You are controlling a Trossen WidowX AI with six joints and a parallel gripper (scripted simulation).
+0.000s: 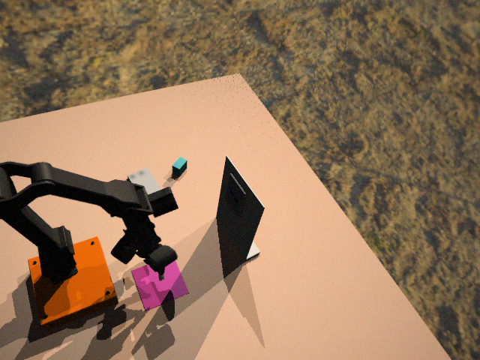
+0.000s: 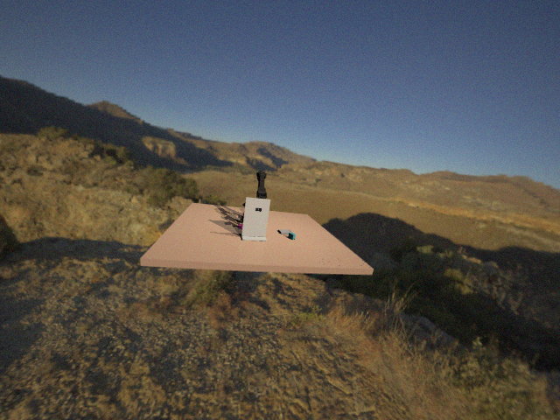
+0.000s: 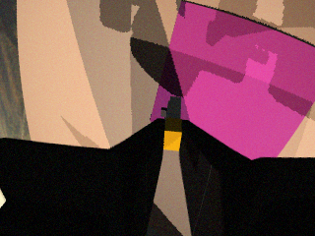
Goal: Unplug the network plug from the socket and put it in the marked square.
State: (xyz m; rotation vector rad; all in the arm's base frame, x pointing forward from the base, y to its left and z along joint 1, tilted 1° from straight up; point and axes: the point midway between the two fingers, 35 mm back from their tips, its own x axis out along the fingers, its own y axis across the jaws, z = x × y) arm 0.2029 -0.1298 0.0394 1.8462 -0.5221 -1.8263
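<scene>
Right now my gripper tip is 1 cm to the right of the magenta marked square and 6 cm above it. The rest, counted from my gripper tip: grey plug right at my gripper tip; upright panel 24 cm ahead, 2 cm to the left, 7 cm above; grey flat block 11 cm ahead, 31 cm to the left, 6 cm below.
</scene>
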